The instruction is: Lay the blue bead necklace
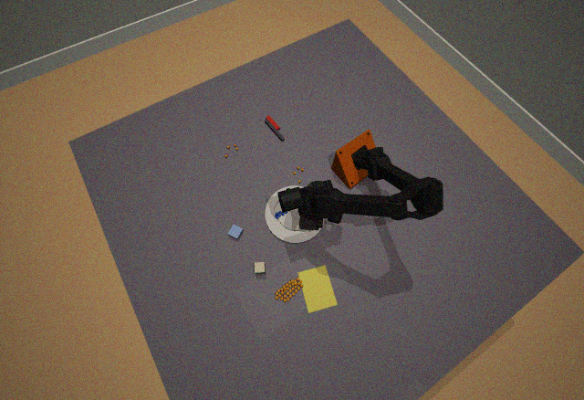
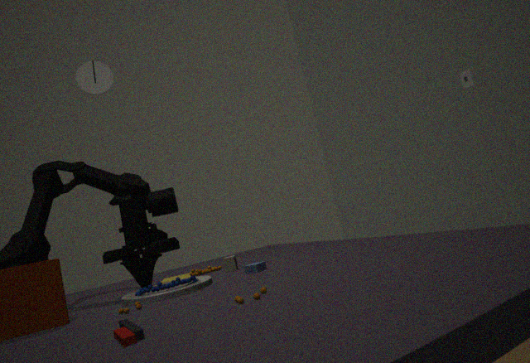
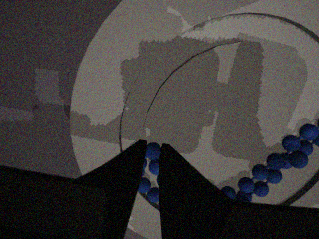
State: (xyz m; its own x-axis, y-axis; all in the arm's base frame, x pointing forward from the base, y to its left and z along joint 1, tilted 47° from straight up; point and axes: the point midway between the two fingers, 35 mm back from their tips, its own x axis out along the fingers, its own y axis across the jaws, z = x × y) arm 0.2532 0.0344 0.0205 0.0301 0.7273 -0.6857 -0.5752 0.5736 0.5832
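The round white bead board is 4 cm ahead of my gripper tip, 4 cm to the right of it and 1 cm below it. Also, from my gripper tip: cream cube 23 cm ahead, 4 cm to the left; yellow sheet 13 cm ahead, 19 cm to the left, 1 cm below; light blue cube 23 cm ahead, 11 cm to the right, 1 cm below.
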